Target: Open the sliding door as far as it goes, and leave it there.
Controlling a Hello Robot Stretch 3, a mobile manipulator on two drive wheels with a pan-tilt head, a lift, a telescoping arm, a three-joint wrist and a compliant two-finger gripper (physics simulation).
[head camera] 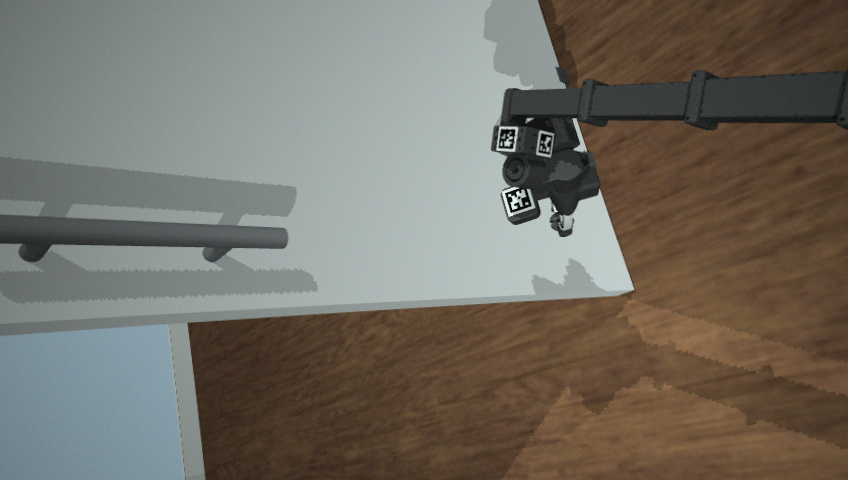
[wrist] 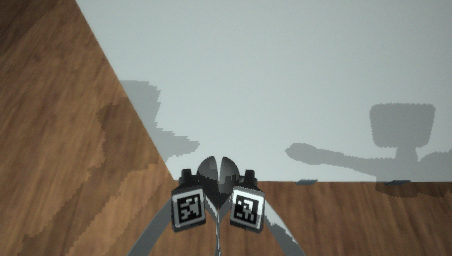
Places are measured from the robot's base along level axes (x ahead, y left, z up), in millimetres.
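Pixels of known places: gripper, fingertip midpoint: [head camera: 561, 224].
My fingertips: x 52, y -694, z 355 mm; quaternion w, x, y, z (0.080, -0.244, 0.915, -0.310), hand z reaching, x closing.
Ahead of a thing's pixels: the offset from my fingertips to its top centre. "spot": to the spot under its first point. Level surfaces: height alone.
The sliding door [head camera: 380, 148] [wrist: 280, 65] is a large pale grey panel. In the head view its corner lies at the right, and in the wrist view its corner is just left of the fingertips. A dark bar handle {spot: 702 mm up, 41 mm ahead, 4 mm right} [head camera: 142, 233] stands off the door on short posts, at the left of the head view. My gripper [head camera: 561, 223] [wrist: 217, 174] is shut, with its two rounded fingertips together and nothing visible between them. It is in front of the door near that corner, well to the right of the handle. Whether the fingertips touch the door cannot be told.
A light blue surface [head camera: 83, 404] with a pale edge strip [head camera: 189, 404] shows at the lower left of the head view. Brown wood-grain surface {355 mm down} [head camera: 386, 386] [wrist: 55, 100] lies beyond the door's edges. Small dark fittings {spot: 331 mm down, 335 mm back, 293 mm right} [head camera: 561, 74] [wrist: 306, 182] sit on one door edge. My arm [head camera: 642, 101] comes from the right.
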